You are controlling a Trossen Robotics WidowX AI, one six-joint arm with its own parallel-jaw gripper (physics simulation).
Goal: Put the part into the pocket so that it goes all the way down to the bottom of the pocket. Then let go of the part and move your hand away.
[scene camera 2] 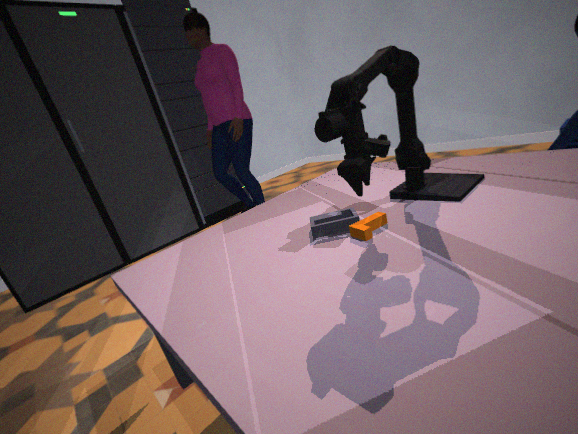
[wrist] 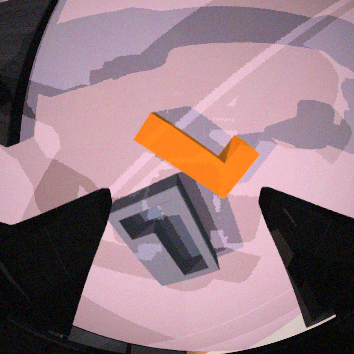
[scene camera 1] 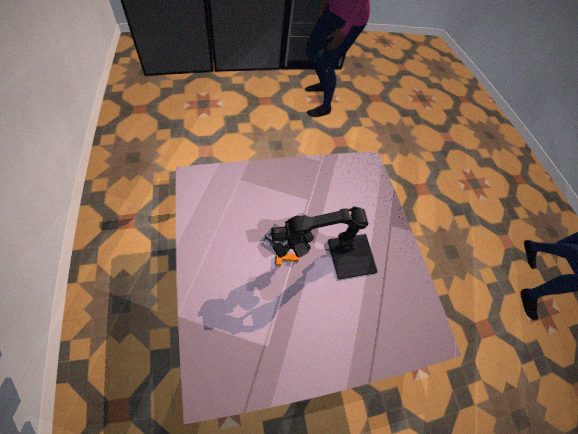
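Note:
The part is an orange L-shaped block. It lies flat on the table, close beside the grey pocket block. The pocket is an L-shaped recess in the block's top, facing up and empty. In scene camera 1 the arm partly covers the pocket block. My gripper is open and empty, above the table and clear of both things. In the wrist view the pocket block is between the fingertips and lower, nearer the left finger, and the part lies above it in the picture.
The arm's black base plate stands on the pink table top, to the right of the part in both scene views. A person in a magenta top stands beyond the table, near dark cabinets.

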